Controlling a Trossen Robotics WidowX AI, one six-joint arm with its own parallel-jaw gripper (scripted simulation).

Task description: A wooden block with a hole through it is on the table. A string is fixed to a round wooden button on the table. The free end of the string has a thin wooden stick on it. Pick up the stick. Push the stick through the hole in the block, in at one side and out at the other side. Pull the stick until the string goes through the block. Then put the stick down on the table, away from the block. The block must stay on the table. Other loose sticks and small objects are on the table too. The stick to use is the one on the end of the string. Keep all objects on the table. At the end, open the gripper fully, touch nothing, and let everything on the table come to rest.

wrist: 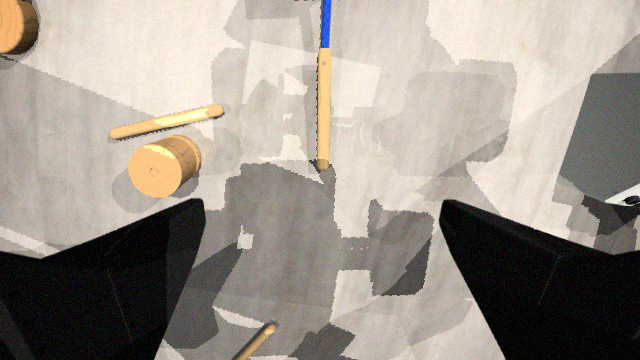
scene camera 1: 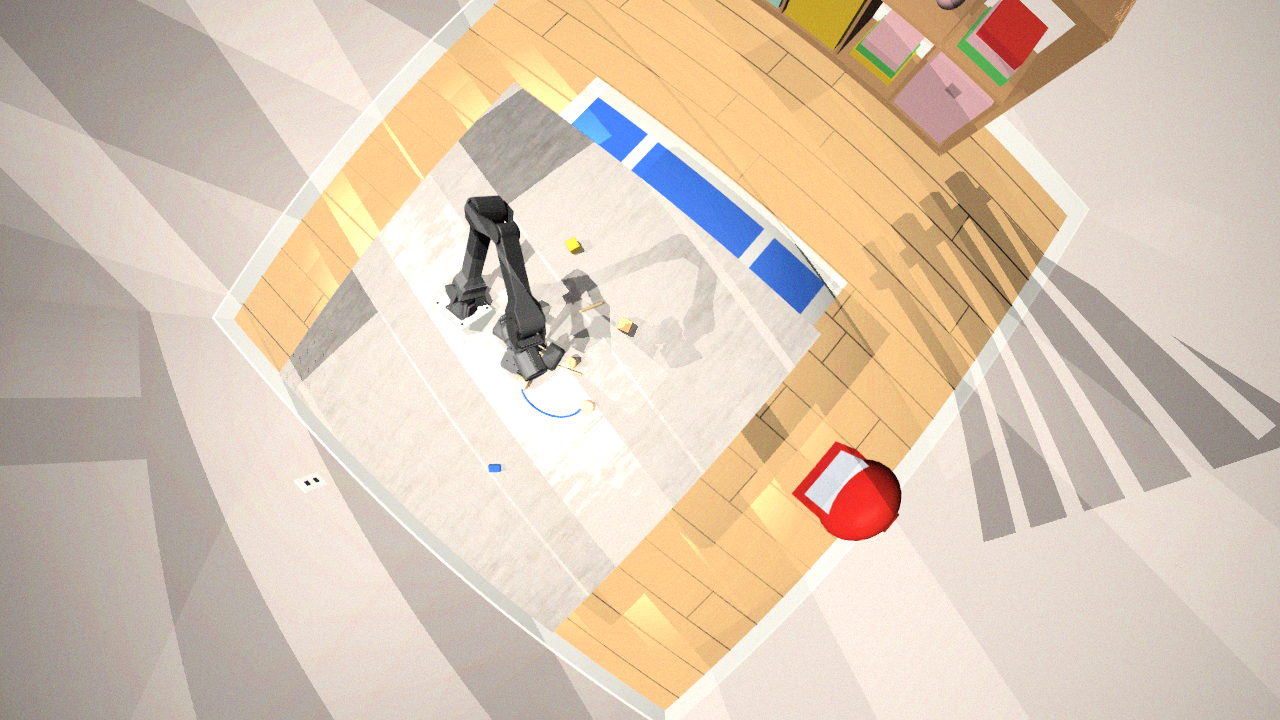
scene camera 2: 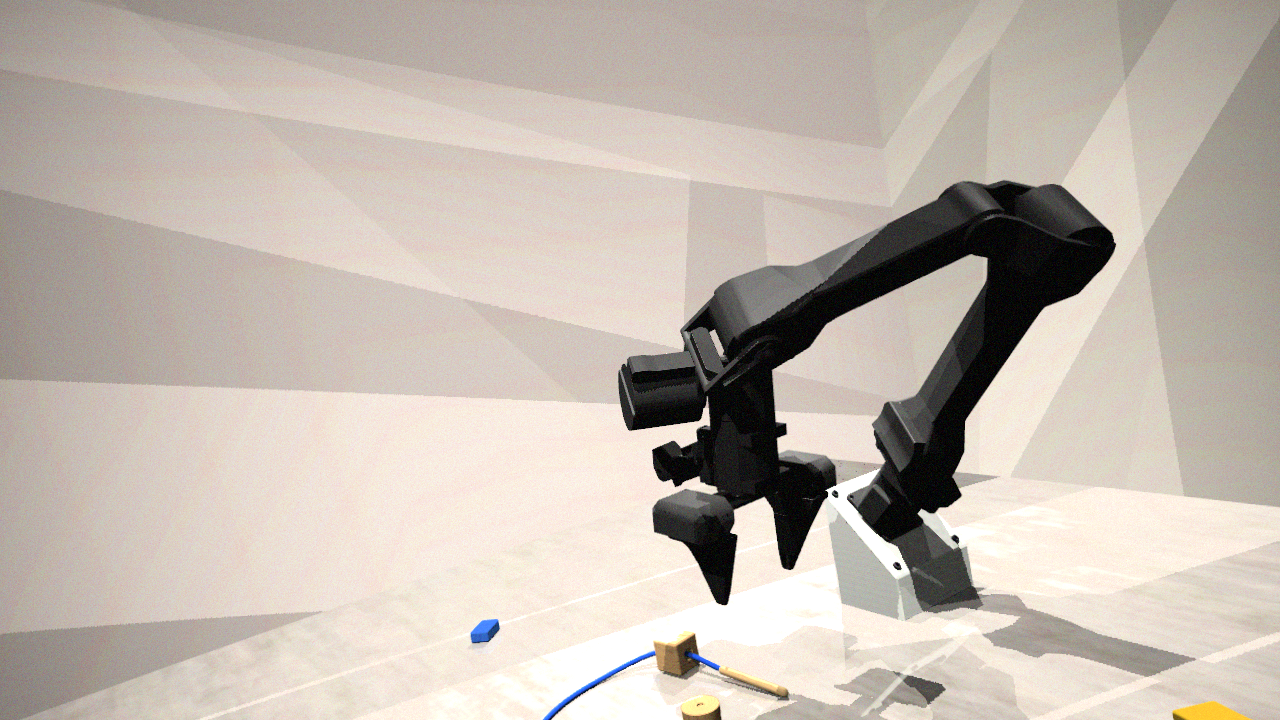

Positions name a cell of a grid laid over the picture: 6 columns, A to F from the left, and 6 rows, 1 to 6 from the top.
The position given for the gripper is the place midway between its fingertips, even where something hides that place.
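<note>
The gripper (scene camera 2: D5) (wrist: D4) (scene camera 1: C3) is open and holds nothing. The scene also has a stick (wrist: B2), a wooden cylinder (wrist: B3) and a stick (wrist: D1).
</note>
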